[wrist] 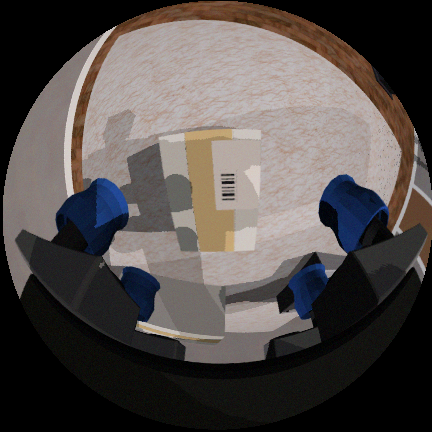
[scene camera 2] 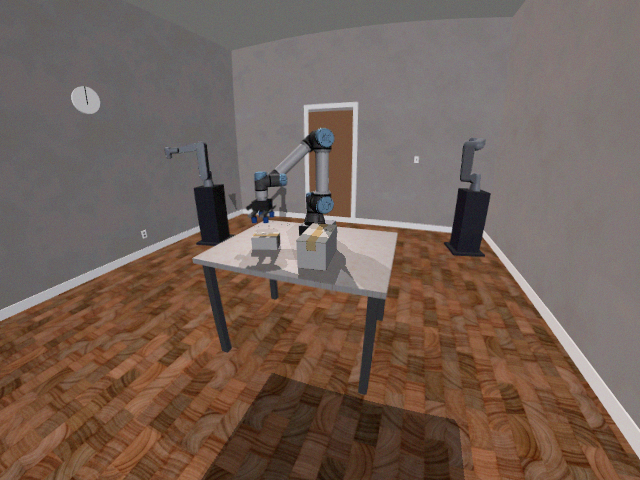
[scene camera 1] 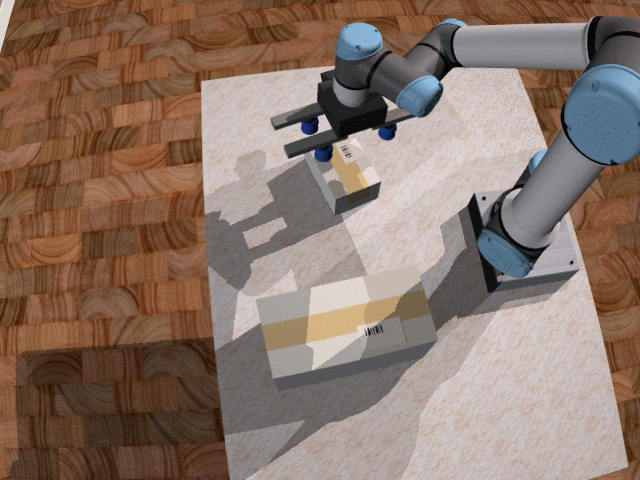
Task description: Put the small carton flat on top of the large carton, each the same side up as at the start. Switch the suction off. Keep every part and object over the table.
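Frame: origin at the arm's base, x ahead, y right, z down, level; centimetres.
Seen in the pictures: hand, tool point: [wrist: 224, 255] [scene camera 2: 263, 219].
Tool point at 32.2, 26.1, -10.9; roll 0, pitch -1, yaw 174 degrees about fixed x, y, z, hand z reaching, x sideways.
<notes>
Pixels of each thing's top centre, then the offset from my tool point to it, as dx, dy, dz. Level surfaces: height alone.
- small carton, top centre: [wrist: 212, 200] [scene camera 1: 342, 160] [scene camera 2: 265, 234] +1.3, -1.1, +9.6
- large carton, top centre: [scene camera 1: 347, 320] [wrist: 162, 332] [scene camera 2: 318, 231] +12.6, -36.6, +2.2
- pale table, surface height: dz +17.4
The small carton [scene camera 1: 353, 173] [scene camera 2: 265, 243] [wrist: 210, 200] stands flat on the table, with its tan tape and barcode label facing up. The large carton [scene camera 1: 338, 320] [scene camera 2: 312, 254] also stands flat on the table, tape and label up, apart from the small one; part of it [wrist: 195, 310] shows low in the wrist view. My gripper [scene camera 1: 349, 129] [scene camera 2: 263, 216] [wrist: 223, 252] has blue suction cups pointing down. It hangs above the small carton, with a gap in scene camera 2, and holds nothing. One cup is hidden in scene camera 1.
The pale table [scene camera 1: 516, 387] [scene camera 2: 364, 248] bears both cartons and the arm's base plate [scene camera 1: 563, 258]. The large carton is the taller of the two in scene camera 2. Two grey arms on black pedestals [scene camera 2: 211, 214] [scene camera 2: 469, 219] stand away from the table.
</notes>
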